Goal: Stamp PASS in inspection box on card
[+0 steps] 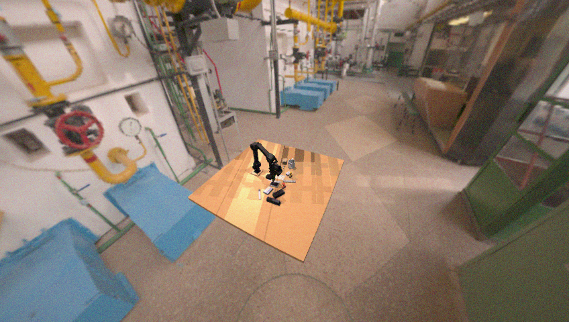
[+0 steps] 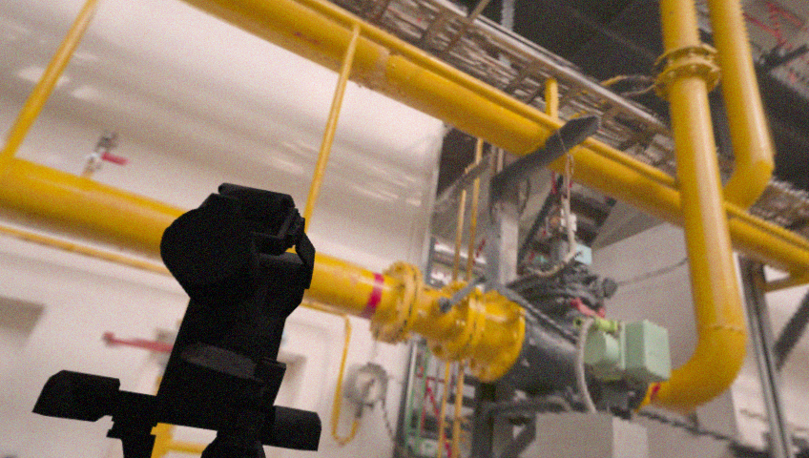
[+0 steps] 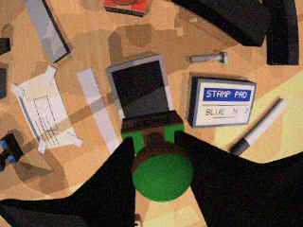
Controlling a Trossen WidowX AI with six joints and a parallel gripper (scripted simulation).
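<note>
My gripper tip is now 9 cm above the ink pad. Round my gripper tip: grey strip 9 cm below, 5 cm to the left, 4 cm behind; white card 13 cm to the left, 9 cm below, 2 cm behind; green-knobbed stamp right at my gripper tip.
</note>
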